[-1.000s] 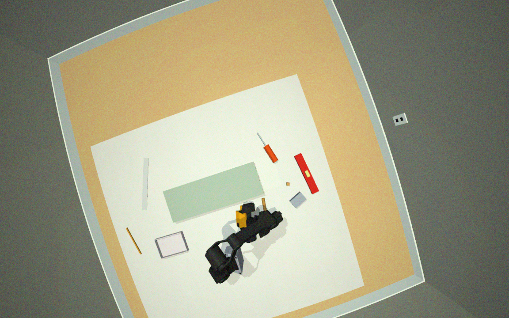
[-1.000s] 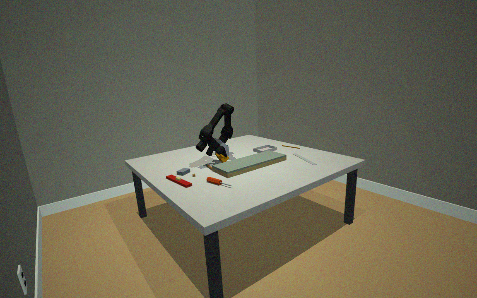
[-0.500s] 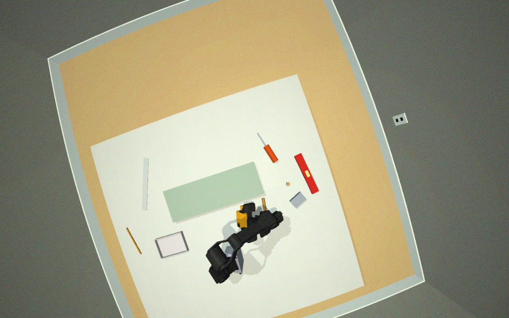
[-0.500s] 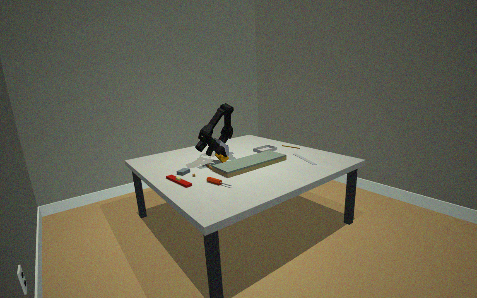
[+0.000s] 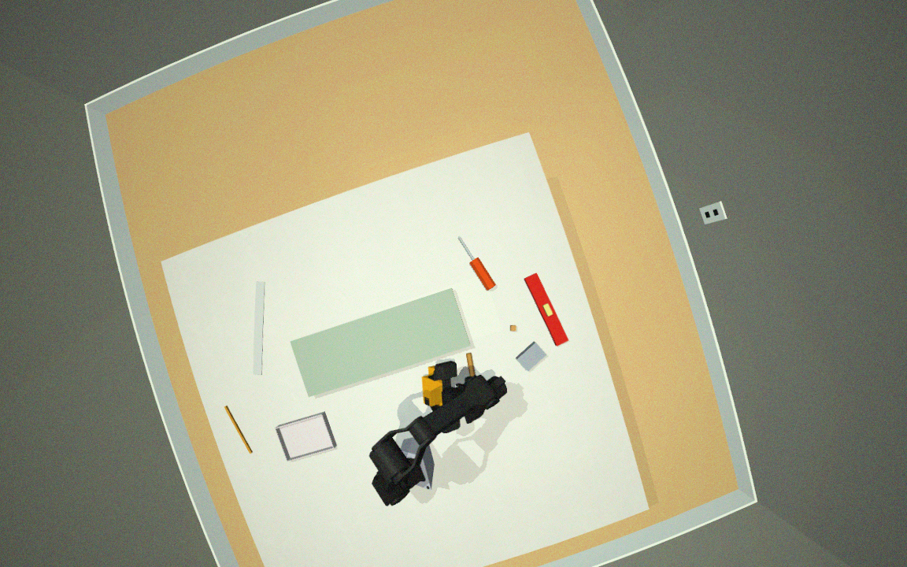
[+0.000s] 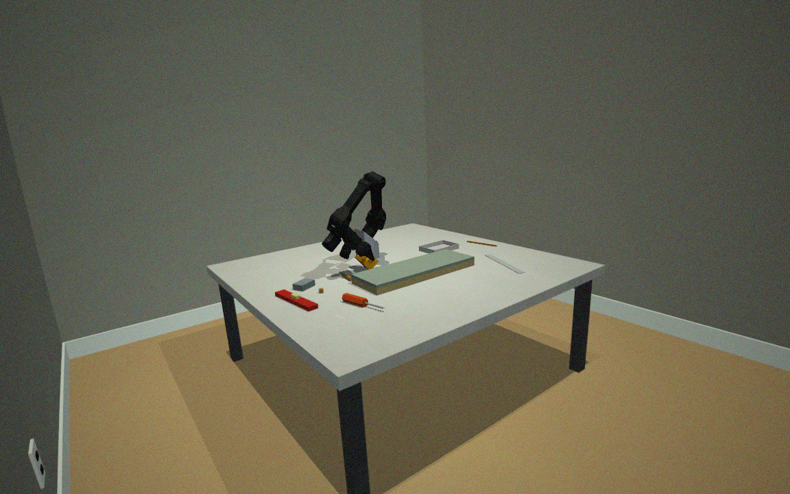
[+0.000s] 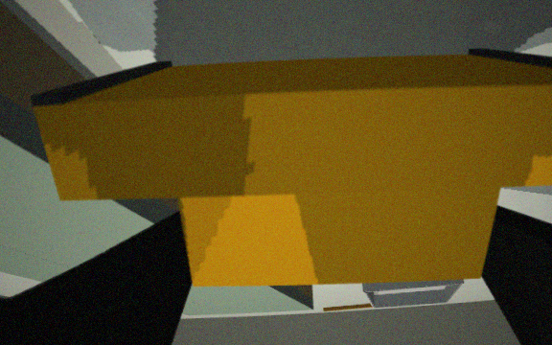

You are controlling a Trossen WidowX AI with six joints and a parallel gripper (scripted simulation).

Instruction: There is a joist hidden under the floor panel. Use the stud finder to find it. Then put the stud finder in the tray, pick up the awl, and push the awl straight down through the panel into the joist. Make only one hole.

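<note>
Right now the awl is 13 cm to the right of my gripper tip, 5 cm below it and 2 cm behind it. Round my gripper tip: yellow stud finder: 1 cm to the left, 1 cm behind; grey block: 32 cm to the right, 5 cm below, 3 cm behind; small brown cube: 30 cm to the right, 7 cm ahead, 5 cm below.
</note>
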